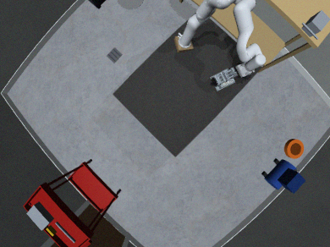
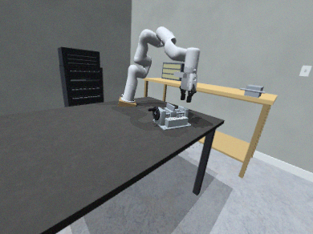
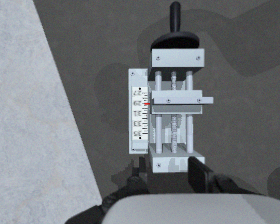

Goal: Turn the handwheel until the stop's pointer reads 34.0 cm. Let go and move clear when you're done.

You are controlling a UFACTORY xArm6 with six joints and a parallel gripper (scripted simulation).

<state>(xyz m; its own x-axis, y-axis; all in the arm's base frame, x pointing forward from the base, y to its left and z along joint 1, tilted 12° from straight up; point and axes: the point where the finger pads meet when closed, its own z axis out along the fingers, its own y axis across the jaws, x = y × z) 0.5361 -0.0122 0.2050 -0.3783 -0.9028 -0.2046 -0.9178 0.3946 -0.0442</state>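
My gripper is now 110 mm past the upright knob, 190 mm to the left of it and 70 mm above it. Also, from my hand: handwheel 100 mm behind, 170 mm to the right, 70 mm below; then sliding stop 50 mm behind, 70 mm to the right, 80 mm below.
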